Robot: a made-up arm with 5 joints.
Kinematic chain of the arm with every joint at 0, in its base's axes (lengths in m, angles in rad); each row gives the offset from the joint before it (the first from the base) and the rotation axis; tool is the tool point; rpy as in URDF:
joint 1: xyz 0 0 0.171 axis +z
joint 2: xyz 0 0 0 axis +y
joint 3: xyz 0.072 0 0.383 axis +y
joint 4: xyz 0.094 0 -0.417 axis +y
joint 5: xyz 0.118 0 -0.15 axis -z
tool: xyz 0 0 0 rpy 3.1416 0 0
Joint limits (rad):
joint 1: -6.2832..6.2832
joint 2: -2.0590..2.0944
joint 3: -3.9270..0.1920
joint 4: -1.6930..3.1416
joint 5: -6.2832..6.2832
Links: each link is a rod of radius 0.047 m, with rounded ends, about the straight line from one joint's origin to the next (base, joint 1, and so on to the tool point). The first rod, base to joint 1, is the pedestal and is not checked.
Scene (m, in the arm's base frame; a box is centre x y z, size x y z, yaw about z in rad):
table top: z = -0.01
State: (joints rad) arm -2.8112 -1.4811 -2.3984 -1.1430 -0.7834
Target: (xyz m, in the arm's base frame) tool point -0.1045 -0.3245 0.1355
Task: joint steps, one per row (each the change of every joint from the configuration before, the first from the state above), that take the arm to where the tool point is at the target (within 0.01 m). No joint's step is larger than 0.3 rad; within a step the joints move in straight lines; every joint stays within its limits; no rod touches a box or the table.
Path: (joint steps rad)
1: 0.1032 0.1324 0.2706 0.0797 0.0000
2: 0.1032 0.1324 0.2706 0.0798 0.0000
3: 0.1032 0.1324 0.2705 0.0797 0.0000
4: 0.1032 0.1325 0.2706 0.0797 0.0000
5: 0.1032 0.1324 0.2706 0.0798 0.0000
6: 0.1032 0.1324 0.2706 0.0797 0.0000
7: 0.1032 0.1324 0.2706 0.0798 0.0000
8: 0.1033 0.1324 0.2706 0.0797 0.0000
9: 0.1032 0.1324 0.2705 0.0797 0.0000

